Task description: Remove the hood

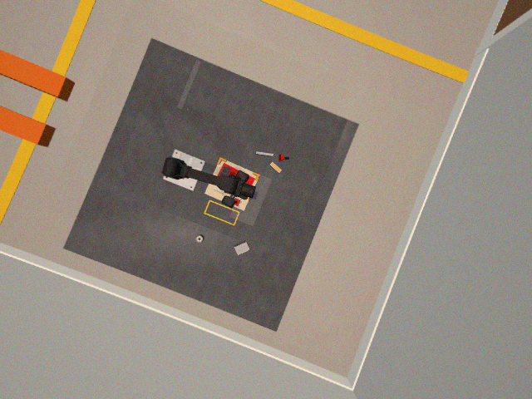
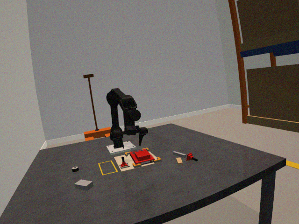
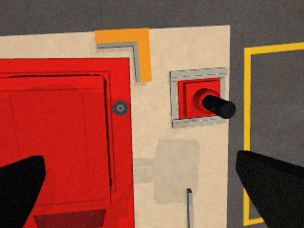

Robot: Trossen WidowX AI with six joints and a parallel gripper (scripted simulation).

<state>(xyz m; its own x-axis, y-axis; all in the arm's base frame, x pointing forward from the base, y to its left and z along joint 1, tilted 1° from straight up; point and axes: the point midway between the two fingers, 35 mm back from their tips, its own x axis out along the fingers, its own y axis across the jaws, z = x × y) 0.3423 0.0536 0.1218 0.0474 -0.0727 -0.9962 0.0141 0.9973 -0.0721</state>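
Now: gripper tip 60 mm above the hood, 50 mm to the right of it and 10 mm past it. The rest, counted from my gripper tip: wooden block: 220 mm to the left, 120 mm ahead, 90 mm below; then grey block: 280 mm to the right, 170 mm ahead, 90 mm below; then grey bar: 260 mm to the left, 90 mm below, 30 mm ahead.
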